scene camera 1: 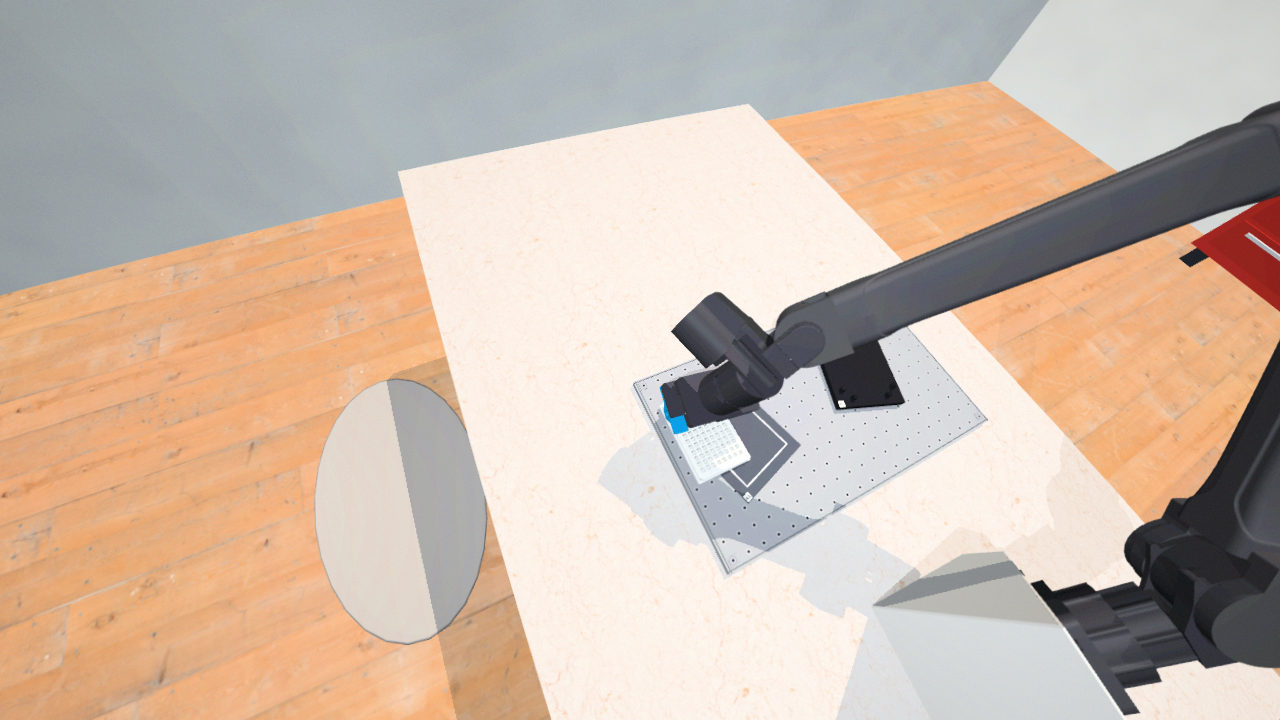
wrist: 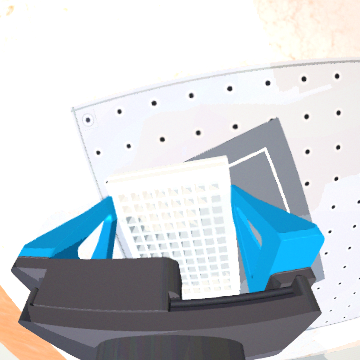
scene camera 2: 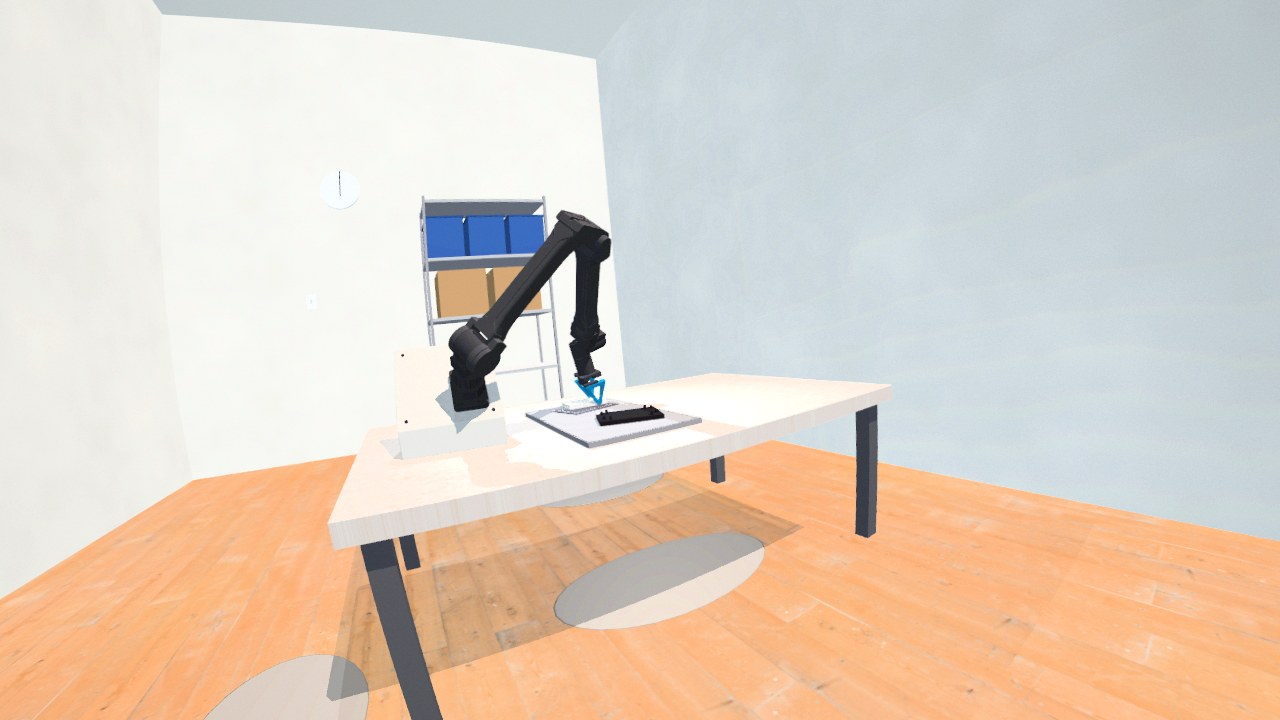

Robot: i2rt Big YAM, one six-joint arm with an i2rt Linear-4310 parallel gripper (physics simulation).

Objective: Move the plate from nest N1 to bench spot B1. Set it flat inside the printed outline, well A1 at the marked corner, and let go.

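The white well plate is between the blue fingers of my gripper, which is shut on it. It looks roughly level and low above the board. In scene camera 1 it overlaps the left part of the dark pad of spot B1. The white printed outline shows partly, turned relative to the plate in the wrist view. A small white corner mark shows at the pad's near corner. Which plate corner is A1 I cannot tell. Black nest N1 holds no plate.
The perforated metal board carries the pad and the nest on the table. The pale arm mount stands near the board. A shelf unit stands at the back wall.
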